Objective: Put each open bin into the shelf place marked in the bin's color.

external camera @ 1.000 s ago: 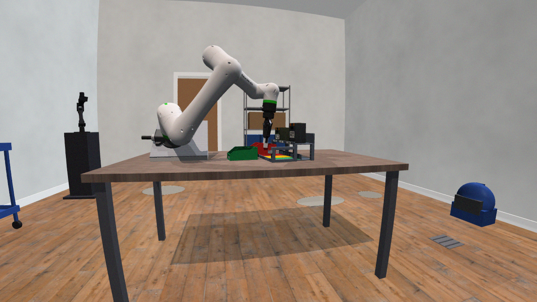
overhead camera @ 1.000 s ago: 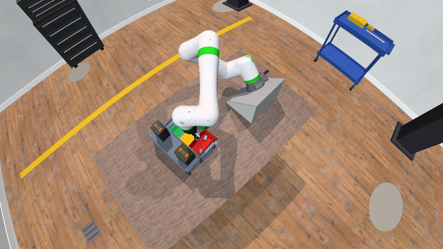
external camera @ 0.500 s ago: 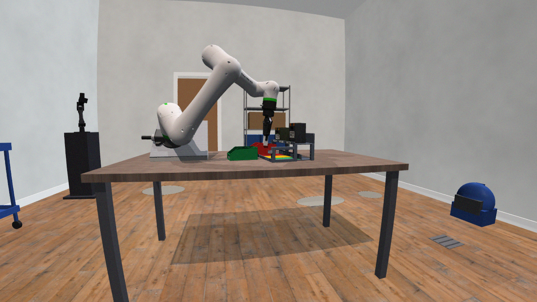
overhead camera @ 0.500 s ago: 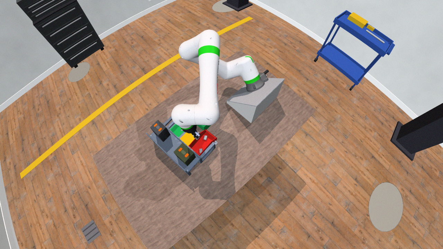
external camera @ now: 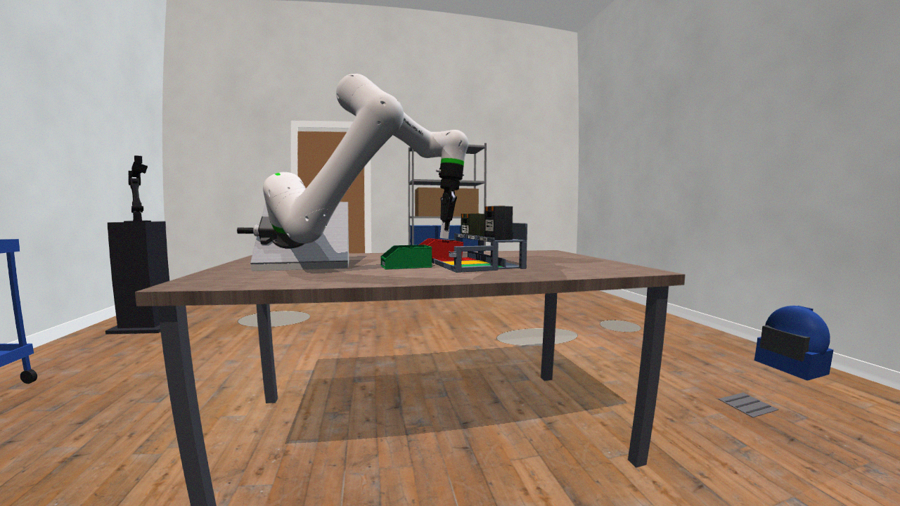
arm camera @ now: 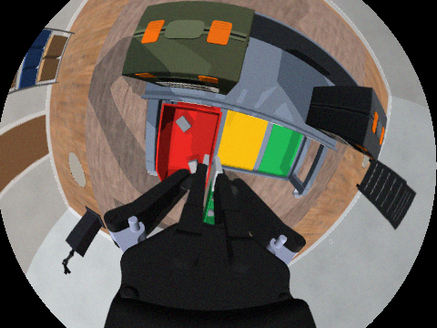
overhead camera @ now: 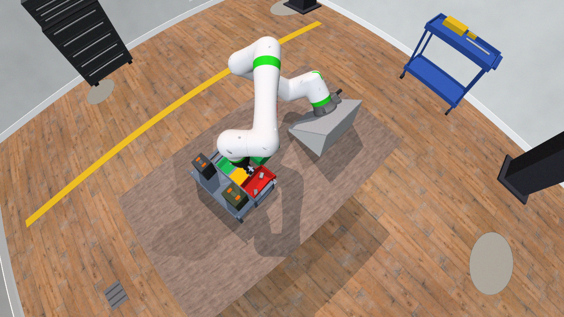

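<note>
Right now the red bin is 10 mm behind my hand, 50 mm to the left of it and 80 mm below it. Also, from my hand: green bin: 170 mm behind, 80 mm to the right, 90 mm below.
</note>
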